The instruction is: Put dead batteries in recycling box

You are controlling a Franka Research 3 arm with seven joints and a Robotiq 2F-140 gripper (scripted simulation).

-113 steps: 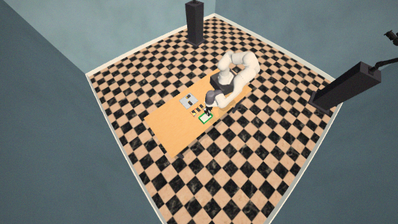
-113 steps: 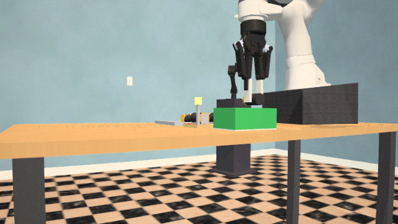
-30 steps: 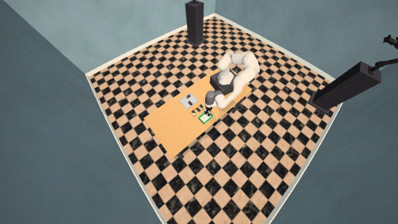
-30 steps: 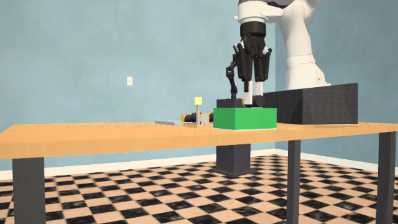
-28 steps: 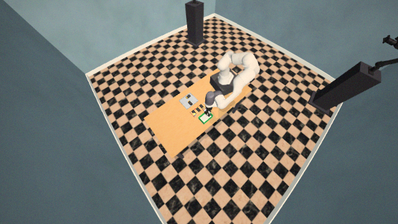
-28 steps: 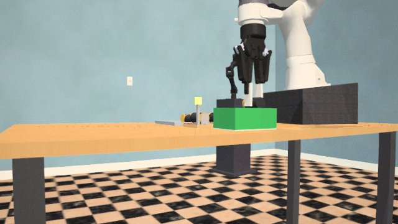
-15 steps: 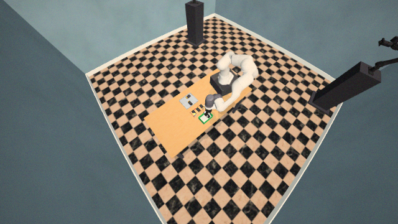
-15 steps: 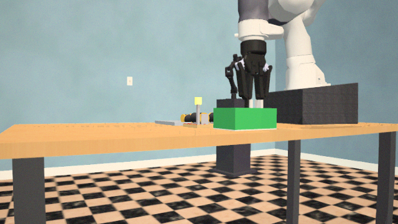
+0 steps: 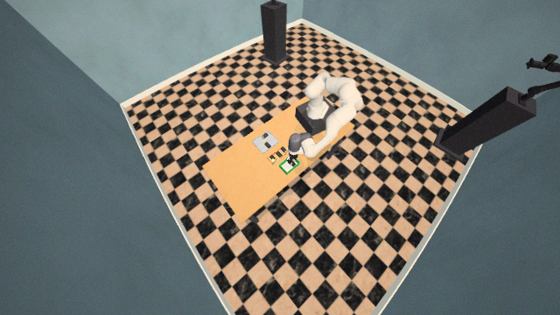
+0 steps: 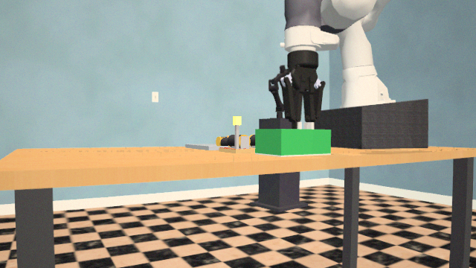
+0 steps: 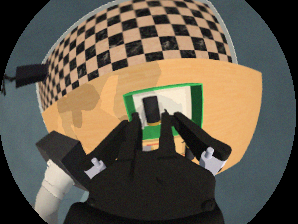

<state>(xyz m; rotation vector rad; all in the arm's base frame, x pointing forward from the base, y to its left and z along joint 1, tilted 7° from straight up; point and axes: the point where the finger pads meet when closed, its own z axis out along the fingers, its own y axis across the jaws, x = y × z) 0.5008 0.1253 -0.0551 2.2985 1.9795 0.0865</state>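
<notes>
Right now the green recycling box is 30 mm ahead of my hand and 30 mm below it.
</notes>
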